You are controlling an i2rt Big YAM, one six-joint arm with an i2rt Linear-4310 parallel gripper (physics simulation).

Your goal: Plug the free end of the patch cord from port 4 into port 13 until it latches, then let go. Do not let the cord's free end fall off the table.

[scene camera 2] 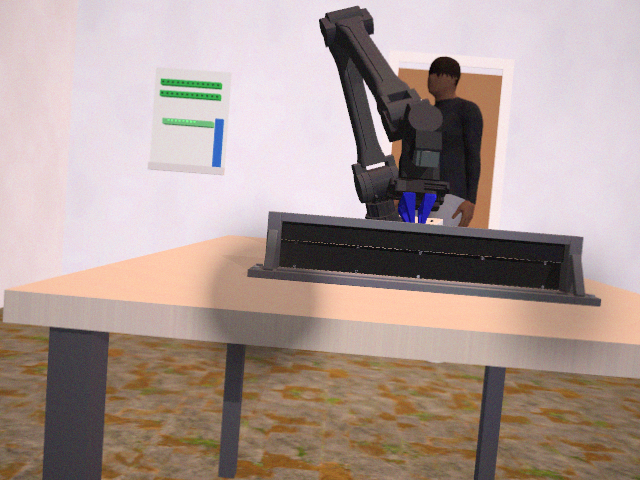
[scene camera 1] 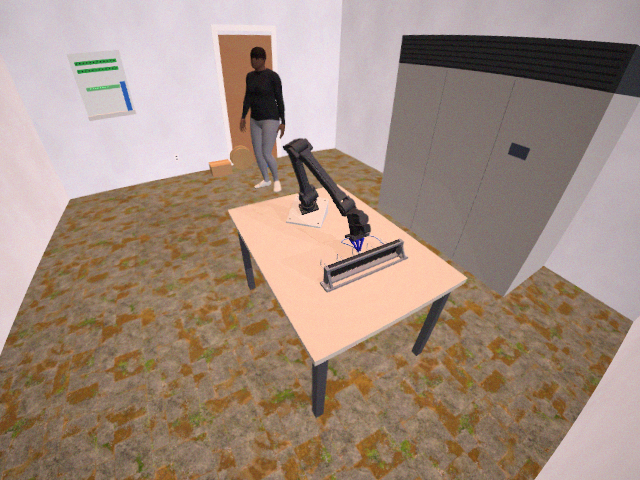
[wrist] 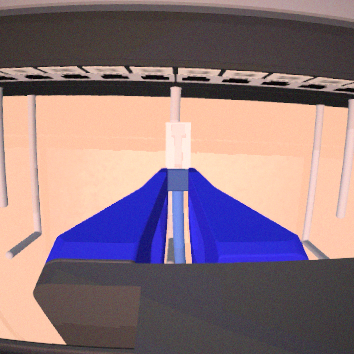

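My gripper is shut on the patch cord's plug. The clear plug sticks out ahead of the blue fingertips in the wrist view, pointing at the patch panel. A stretch shows between the plug's tip and the row of ports. The blue cord runs back between the fingers; part of it loops near the panel in scene camera 1. The port numbers cannot be read. In scene camera 2 the panel hides the plug and the lowest part of the fingertips.
Pale rods stand out from the panel's port side, on both sides of the fingers. Another rod lies in line with the plug. The panel stands on the table. A person stands behind the arm.
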